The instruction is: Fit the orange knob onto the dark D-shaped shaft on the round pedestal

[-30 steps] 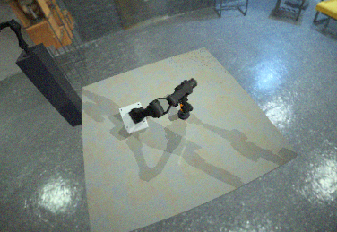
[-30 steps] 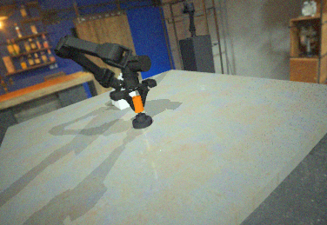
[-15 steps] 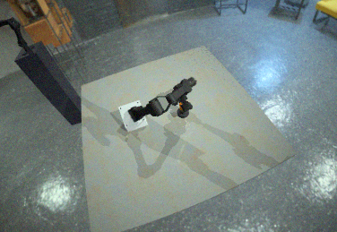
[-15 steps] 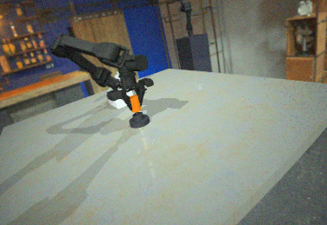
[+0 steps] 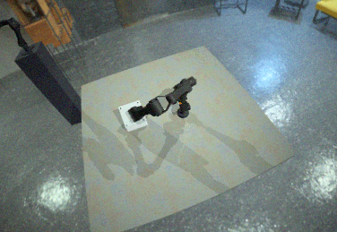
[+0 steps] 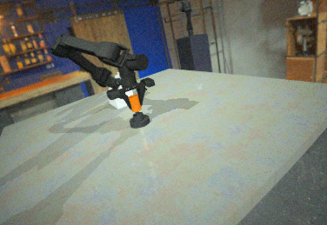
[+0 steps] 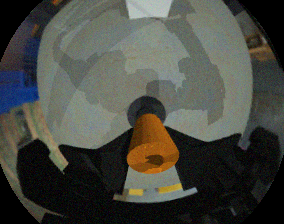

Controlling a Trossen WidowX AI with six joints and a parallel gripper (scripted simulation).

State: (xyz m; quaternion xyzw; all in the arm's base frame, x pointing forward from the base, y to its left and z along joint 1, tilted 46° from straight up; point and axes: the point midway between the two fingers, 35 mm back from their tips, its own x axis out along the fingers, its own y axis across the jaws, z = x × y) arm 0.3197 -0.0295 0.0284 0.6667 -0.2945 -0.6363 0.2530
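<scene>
Now: gripper tip 2 cm below the orange knob. The rest, counted from my gripper tip: dark round pedestal: 4 cm below.
</scene>
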